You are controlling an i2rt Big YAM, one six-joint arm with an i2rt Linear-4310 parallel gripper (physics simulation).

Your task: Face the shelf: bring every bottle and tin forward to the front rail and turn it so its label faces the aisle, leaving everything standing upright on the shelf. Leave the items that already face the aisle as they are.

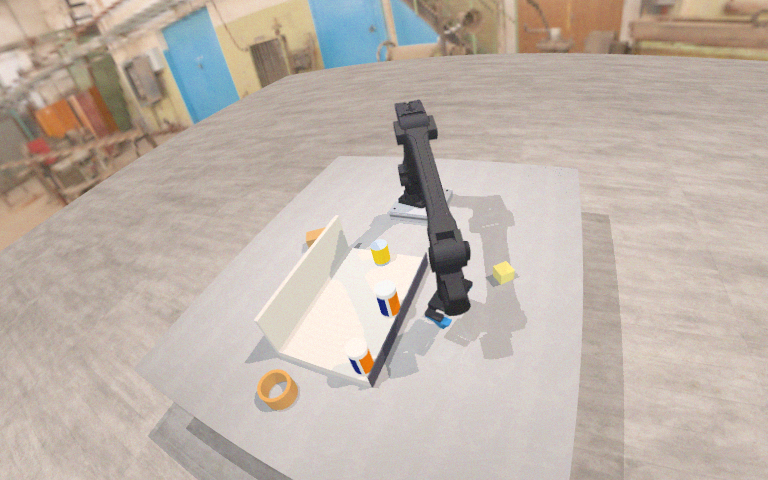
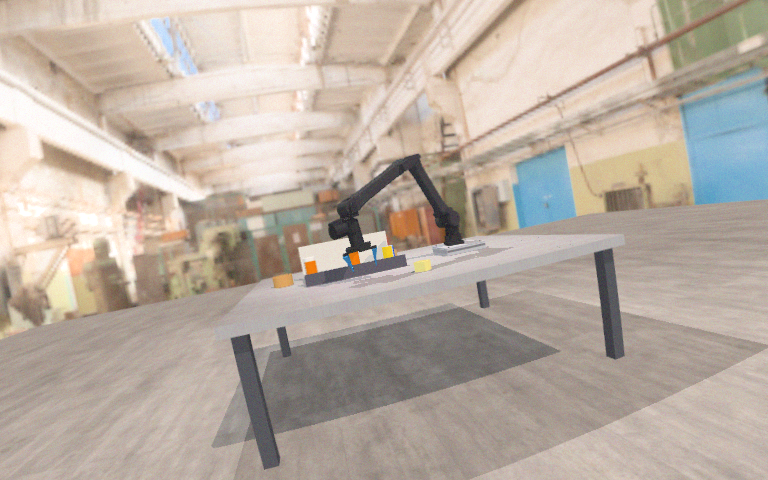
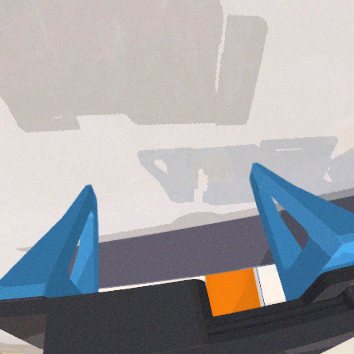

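Pixels of known places: gripper, between the fingertips: (image 2: 365,268) (image 3: 173,180); arm's base, origin of its link: (image 1: 415,200) (image 2: 454,243).
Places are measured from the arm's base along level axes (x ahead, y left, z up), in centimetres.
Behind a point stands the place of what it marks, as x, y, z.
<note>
The cream shelf (image 1: 317,322) {64.6, 4.6, -1.3} has a dark front rail (image 1: 400,316) {51.6, 25.9, -0.5} (image 2: 334,275) {59.6, 27.6, -1.4} (image 3: 165,255) {43.8, 24.2, -1.1}. A white-capped bottle (image 1: 387,298) {52.7, 23.9, 7.4} (image 2: 355,258) {49.4, 24.4, 4.0} (image 3: 233,292) {50.1, 24.6, 3.3} stands upright mid-shelf close behind the rail, orange toward the rail and dark blue on its side. A similar bottle (image 1: 359,357) {70.9, 28.5, 7.7} (image 2: 310,266) {68.9, 29.0, 4.5} stands upright at the near end, close to the rail. A yellow tin (image 1: 380,252) {36.1, 9.2, 4.8} (image 2: 387,252) {34.6, 9.8, 2.8} stands upright at the far end, set back from the rail. My gripper (image 2: 363,266) {45.3, 38.2, 0.3} (image 3: 173,180) {45.3, 38.2, 0.3} is open and empty, on the aisle side of the rail, in front of the middle bottle.
The shelf's back panel (image 1: 300,277) {59.2, -2.9, 9.6} (image 2: 317,251) {69.6, -0.6, 9.1} rises behind the items. An orange ring (image 1: 277,403) {90.1, 14.0, -0.2} (image 2: 283,280) {85.7, 14.7, -0.8} lies off the near end. A yellow cube (image 1: 503,272) {24.5, 45.7, -0.1} (image 2: 422,265) {23.0, 47.9, -1.6} sits on the aisle side. An orange block (image 1: 314,237) {36.2, -23.1, 1.0} is partly hidden behind the back panel.
</note>
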